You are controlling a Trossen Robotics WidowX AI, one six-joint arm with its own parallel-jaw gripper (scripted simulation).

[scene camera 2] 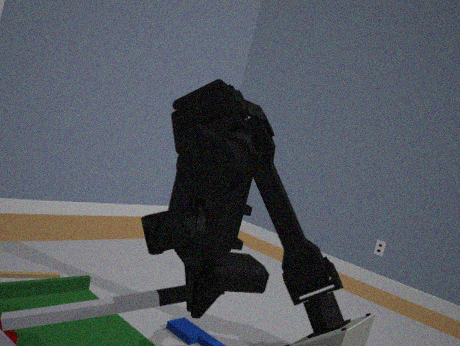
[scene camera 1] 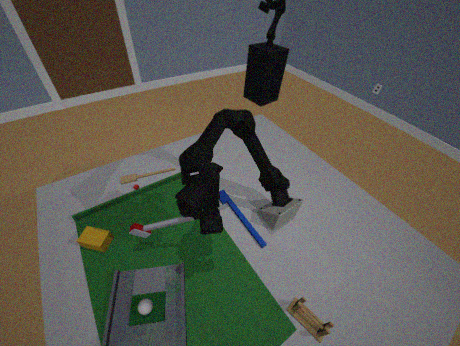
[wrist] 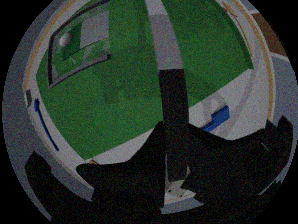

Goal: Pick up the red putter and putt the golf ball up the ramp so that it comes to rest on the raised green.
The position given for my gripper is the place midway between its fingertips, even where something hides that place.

I see my gripper [scene camera 2: 193, 314] and a green mat [scene camera 1: 223, 292].
My gripper shows as well in scene camera 1 [scene camera 1: 209, 218] and in the wrist view [wrist: 169, 124]. The green mat also shows in the wrist view [wrist: 97, 109].
